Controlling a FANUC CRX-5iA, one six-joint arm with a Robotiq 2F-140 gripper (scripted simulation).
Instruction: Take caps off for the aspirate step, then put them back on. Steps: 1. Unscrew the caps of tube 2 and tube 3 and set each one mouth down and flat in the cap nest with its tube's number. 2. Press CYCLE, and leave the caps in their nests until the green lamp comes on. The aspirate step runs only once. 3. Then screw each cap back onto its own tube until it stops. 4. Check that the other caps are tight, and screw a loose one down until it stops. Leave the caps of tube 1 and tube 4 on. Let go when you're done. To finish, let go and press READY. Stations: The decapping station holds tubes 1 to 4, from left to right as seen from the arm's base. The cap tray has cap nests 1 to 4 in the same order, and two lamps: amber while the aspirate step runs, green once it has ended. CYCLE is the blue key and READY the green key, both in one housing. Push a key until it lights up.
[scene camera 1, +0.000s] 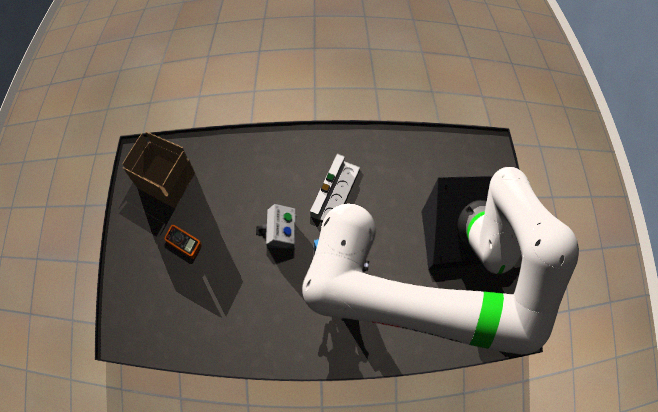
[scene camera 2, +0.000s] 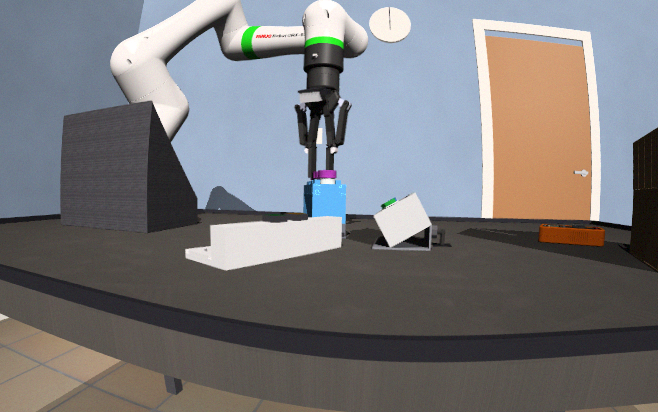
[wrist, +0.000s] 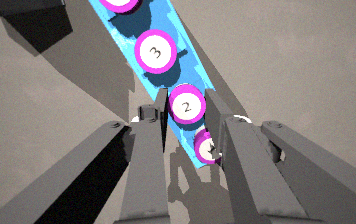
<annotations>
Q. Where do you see my gripper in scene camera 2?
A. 320, 178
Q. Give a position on a cardboard box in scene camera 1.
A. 155, 164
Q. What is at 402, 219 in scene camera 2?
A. A key housing.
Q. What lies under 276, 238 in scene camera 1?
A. A key housing.
</annotations>
